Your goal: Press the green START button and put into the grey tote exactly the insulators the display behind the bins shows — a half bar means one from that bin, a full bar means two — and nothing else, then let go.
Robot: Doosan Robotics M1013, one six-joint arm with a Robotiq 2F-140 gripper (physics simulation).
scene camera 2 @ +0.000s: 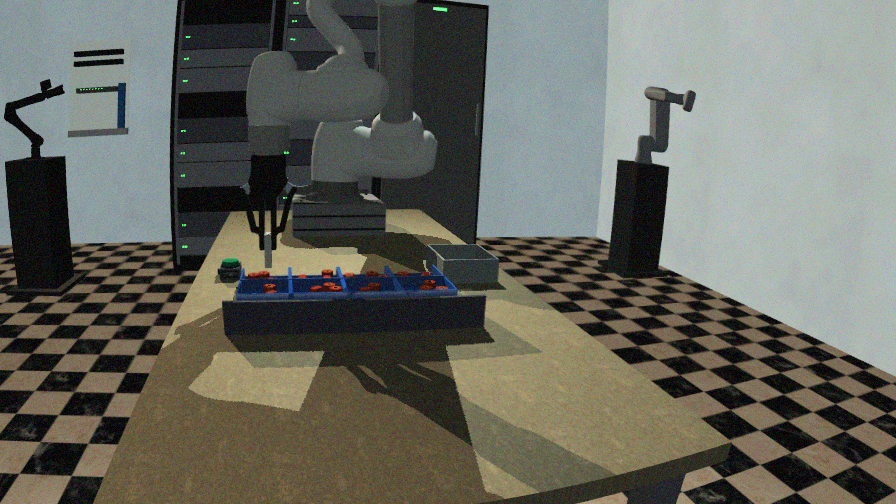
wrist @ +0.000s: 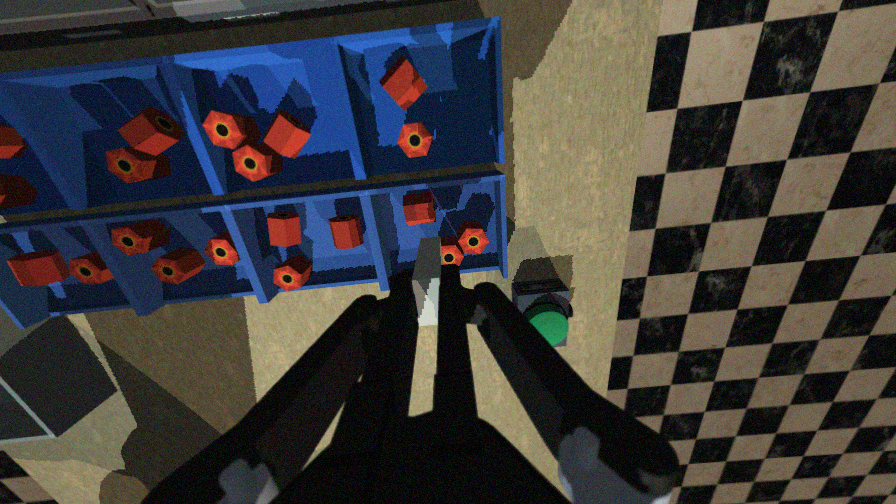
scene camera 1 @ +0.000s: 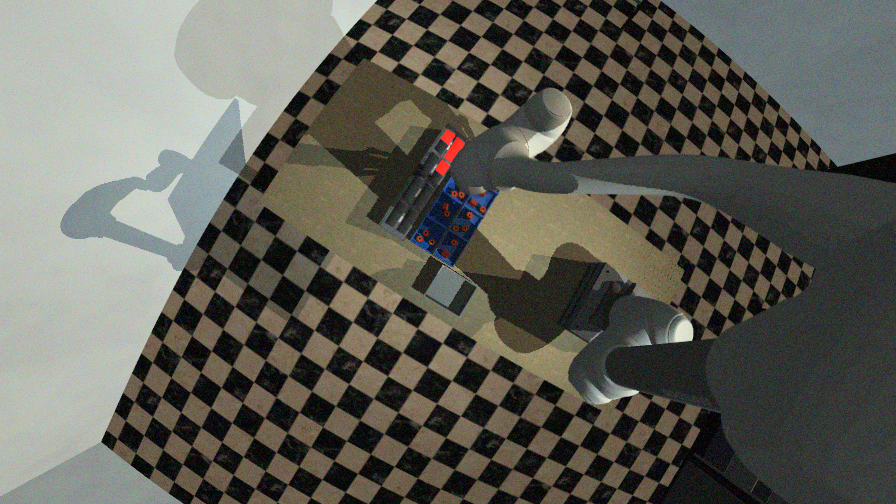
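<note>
My gripper [wrist: 432, 285] is shut with nothing in it. It hangs above the table at the end of the blue bin tray [wrist: 250, 169], also seen in scene camera 2 [scene camera 2: 268, 250]. The green START button [wrist: 546, 322] sits on the table just beside the tray's end [scene camera 2: 229, 265], to the right of my fingertips in the wrist view. Red hexagonal insulators [wrist: 473, 239] lie in every compartment. The grey tote [scene camera 2: 462, 262] stands at the tray's other end [scene camera 1: 448, 288] and looks empty. The display [scene camera 1: 448, 149] shows red bars at one end.
The display's dark back panel [scene camera 2: 354, 313] stands along the tray's far side from my arm. My arm's base [scene camera 2: 338, 216] is on the table behind the bins. Server racks [scene camera 2: 219, 125] stand beyond the table. Two small arms on black pedestals [scene camera 2: 639, 213] flank the room.
</note>
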